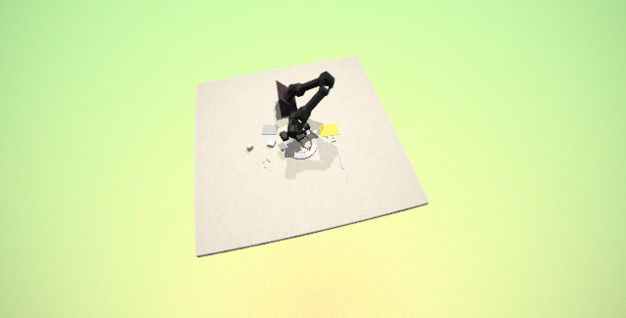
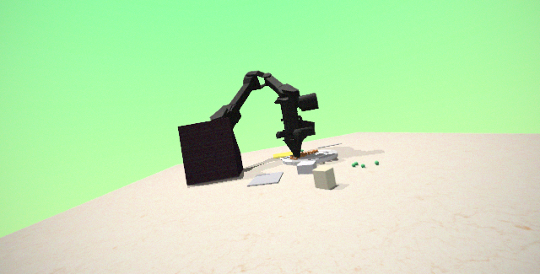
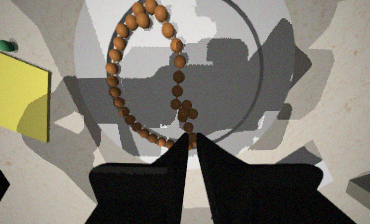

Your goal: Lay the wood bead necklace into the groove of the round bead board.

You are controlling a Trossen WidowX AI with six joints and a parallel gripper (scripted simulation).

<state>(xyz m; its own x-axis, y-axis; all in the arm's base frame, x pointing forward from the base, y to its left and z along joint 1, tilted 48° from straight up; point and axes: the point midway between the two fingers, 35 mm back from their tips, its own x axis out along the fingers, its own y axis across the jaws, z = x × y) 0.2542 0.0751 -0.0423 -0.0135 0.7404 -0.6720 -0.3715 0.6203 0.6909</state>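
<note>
My gripper tip is 50 mm short of the round white bead board, 30 mm to the right of it and 10 mm above it. Round my gripper tip: cream cube (290 mm to the right, 10 mm ahead); yellow card (220 mm to the left, 40 mm behind, 10 mm below); grey flat plate (160 mm to the right, 110 mm behind, 10 mm below).
</note>
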